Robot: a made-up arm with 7 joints.
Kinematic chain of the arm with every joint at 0, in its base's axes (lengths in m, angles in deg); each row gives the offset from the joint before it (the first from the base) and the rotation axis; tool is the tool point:
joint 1: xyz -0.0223 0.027 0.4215 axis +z
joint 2: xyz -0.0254 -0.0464 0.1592 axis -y
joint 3: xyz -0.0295 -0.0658 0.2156 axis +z
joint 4: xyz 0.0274 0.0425 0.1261 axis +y
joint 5: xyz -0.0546 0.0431 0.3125 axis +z
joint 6: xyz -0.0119 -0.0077 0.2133 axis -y
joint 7: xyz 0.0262 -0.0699 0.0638 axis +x
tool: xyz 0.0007 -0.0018 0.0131
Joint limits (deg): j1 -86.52..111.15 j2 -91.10..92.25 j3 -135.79..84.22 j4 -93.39..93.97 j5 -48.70..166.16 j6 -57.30..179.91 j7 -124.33..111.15
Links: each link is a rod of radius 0.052 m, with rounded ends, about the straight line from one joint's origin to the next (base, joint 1, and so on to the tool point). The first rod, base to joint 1, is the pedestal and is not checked.
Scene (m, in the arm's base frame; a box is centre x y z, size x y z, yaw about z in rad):
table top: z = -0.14
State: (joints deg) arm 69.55 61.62 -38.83 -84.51 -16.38 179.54 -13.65
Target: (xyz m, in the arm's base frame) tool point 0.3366 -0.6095 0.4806
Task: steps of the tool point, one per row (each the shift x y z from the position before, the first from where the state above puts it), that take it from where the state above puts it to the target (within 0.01 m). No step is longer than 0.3 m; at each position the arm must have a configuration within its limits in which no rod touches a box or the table.
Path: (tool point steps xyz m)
1: 0.1594 -0.1960 -0.0107
2: 0.2464 -0.1074 0.0260
3: 0.2685 0.0087 0.0637

